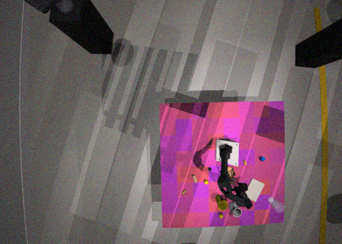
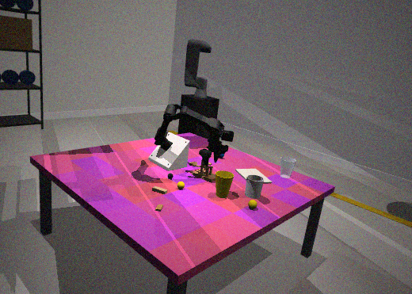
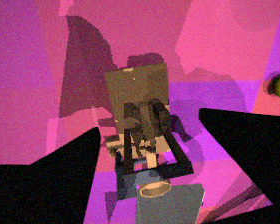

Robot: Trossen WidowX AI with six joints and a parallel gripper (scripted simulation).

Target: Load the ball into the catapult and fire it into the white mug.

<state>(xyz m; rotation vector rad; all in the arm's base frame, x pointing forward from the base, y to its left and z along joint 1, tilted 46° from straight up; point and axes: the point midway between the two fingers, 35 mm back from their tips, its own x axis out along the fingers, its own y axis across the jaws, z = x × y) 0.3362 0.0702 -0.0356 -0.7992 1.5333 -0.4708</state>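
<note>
My gripper tip is now 210 mm to the left of the black ball, 100 mm past it and 70 mm above it. Also, from my gripper tip: yellow cup (200 mm ahead, 90 mm to the right, 60 mm below); then white mug (280 mm ahead, 60 mm to the left, 60 mm below); then wooden catapult (60 mm behind, 30 mm below).
</note>
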